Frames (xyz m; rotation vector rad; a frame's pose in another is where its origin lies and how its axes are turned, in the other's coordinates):
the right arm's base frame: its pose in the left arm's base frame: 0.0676 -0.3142 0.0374 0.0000 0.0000 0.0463
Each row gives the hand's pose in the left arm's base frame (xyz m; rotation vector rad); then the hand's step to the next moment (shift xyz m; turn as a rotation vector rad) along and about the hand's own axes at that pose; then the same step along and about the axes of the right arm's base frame.
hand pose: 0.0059 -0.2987 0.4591 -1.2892 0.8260 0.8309
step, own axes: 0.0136 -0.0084 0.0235 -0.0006 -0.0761 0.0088
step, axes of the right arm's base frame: 0.0161 0.0227 -0.0058 0.0672 -0.0015 0.0367
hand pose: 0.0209 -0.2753 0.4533 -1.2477 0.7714 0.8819
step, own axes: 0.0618 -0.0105 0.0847 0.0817 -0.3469 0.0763
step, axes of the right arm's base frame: 0.0438 0.0890 -0.0355 0.3485 0.0386 0.0995
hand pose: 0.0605 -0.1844 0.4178 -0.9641 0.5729 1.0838
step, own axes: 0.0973 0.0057 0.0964 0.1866 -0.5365 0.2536
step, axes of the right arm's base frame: 0.0331 0.1291 -0.0320 0.5614 0.2052 0.1723
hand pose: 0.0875 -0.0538 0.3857 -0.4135 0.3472 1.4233
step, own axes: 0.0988 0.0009 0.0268 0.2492 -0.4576 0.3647
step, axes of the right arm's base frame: 0.0150 0.0987 -0.0229 0.4944 0.3236 0.2354
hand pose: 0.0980 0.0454 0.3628 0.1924 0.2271 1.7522
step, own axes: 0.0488 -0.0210 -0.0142 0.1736 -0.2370 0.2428
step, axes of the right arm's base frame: 0.0094 0.0508 -0.0190 0.2634 0.2135 0.1741
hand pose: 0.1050 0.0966 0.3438 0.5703 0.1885 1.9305
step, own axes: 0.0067 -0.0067 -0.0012 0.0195 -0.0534 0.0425
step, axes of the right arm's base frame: 0.0032 0.0089 -0.0016 0.0592 0.0320 0.0226
